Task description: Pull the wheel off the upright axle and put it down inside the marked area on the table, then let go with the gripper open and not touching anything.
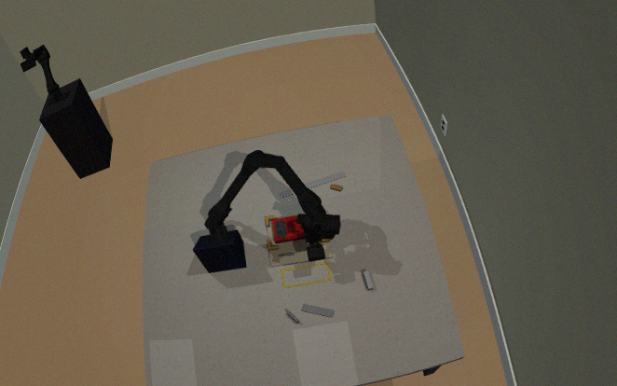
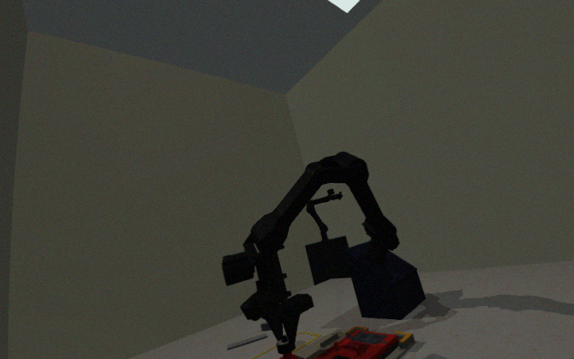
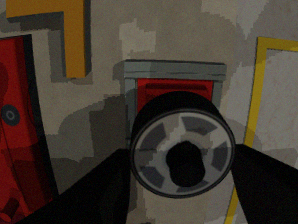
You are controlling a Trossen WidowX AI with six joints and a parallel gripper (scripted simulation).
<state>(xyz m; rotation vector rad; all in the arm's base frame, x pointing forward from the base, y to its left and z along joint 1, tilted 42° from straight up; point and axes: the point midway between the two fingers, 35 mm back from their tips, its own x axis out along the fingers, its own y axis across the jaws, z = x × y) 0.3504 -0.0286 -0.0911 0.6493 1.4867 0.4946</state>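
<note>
Right now the wheel is right at my gripper tip. Round my gripper tip: long grey strip (33 cm to the left, 8 cm ahead, 5 cm below); then grey stand (10 cm to the left, 4 cm behind, 3 cm below); then orange block (28 cm to the left, 17 cm ahead, 4 cm below).
</note>
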